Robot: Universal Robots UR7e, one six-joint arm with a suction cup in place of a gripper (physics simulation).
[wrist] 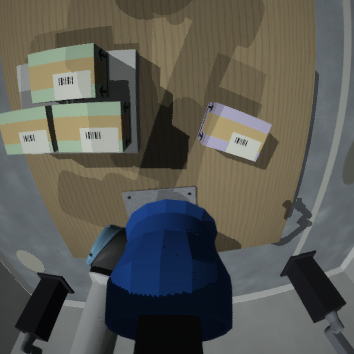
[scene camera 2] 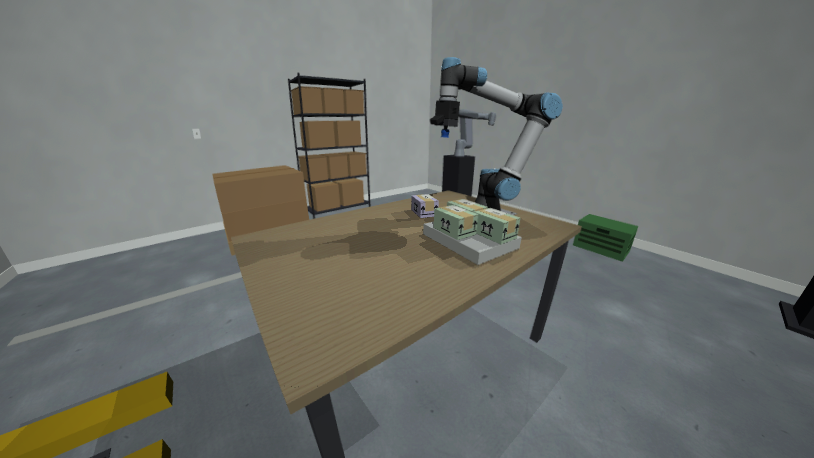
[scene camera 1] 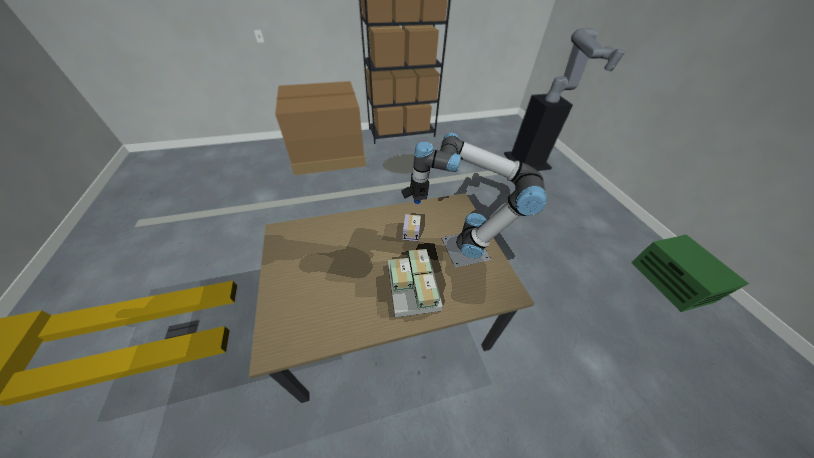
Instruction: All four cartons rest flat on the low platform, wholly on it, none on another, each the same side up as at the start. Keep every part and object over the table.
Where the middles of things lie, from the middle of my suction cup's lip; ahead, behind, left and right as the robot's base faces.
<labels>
My suction cup is now 37 cm above the lilac carton (wrist: 222,127), 16 cm to the left of it and 2 cm past it. Round my suction cup: low grey platform (scene camera 2: 478,249) (39 cm below, 24 cm to the left, 6 cm ahead).
</labels>
